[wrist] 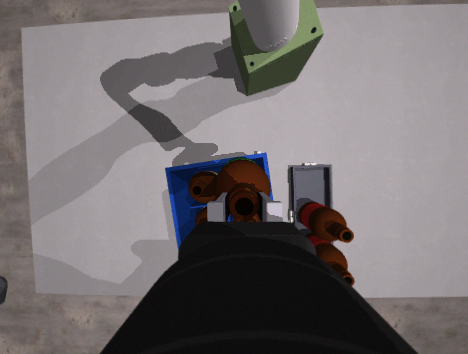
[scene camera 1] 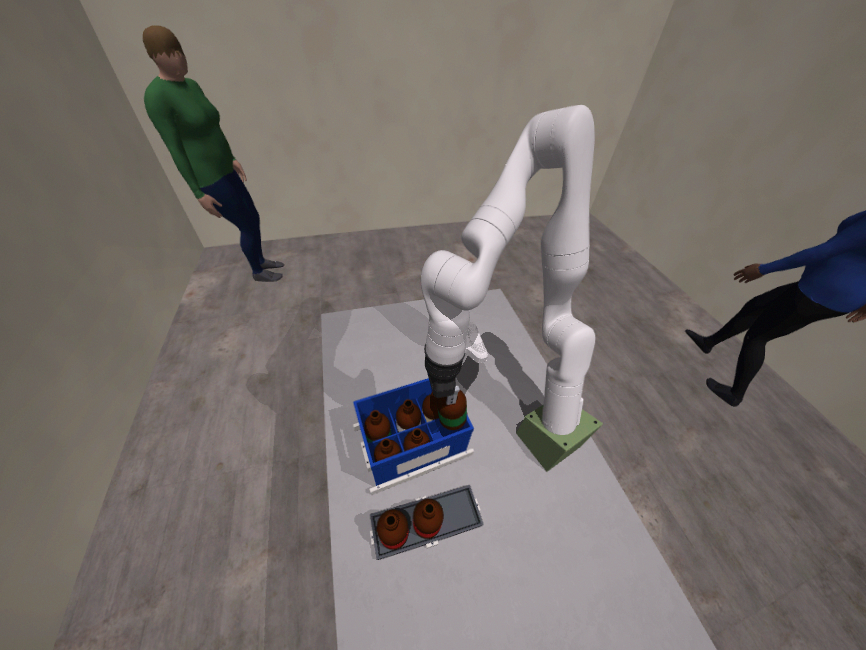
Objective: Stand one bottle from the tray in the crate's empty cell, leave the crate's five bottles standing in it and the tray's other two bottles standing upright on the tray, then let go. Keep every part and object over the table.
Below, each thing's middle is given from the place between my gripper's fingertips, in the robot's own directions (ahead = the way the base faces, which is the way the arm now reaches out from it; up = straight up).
Now: hand 10 mm past the brown bottle (scene camera 1: 453,416) and 50 mm above it.
